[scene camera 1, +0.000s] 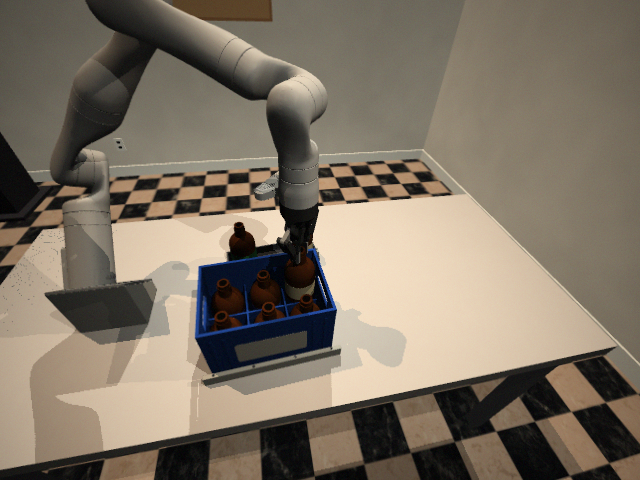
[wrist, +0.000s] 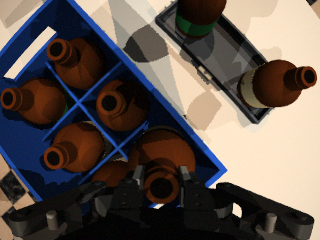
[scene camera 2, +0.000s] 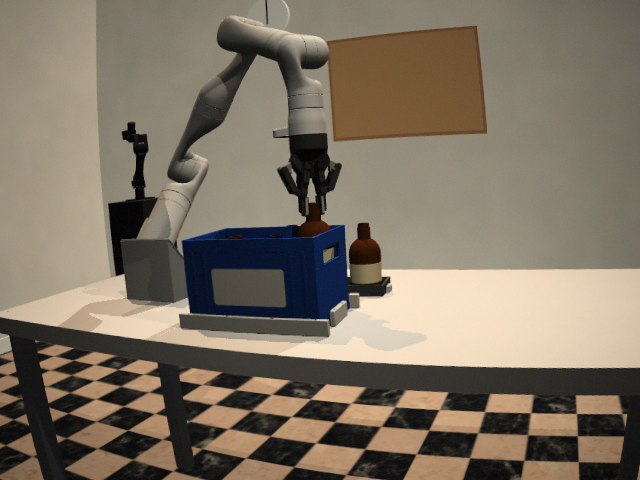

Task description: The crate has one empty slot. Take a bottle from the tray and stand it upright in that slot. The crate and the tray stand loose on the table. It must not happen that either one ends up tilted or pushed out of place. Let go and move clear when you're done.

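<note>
My gripper is there for me to see, in scene camera 1 and also in the wrist view. I see a crate as well.
</note>
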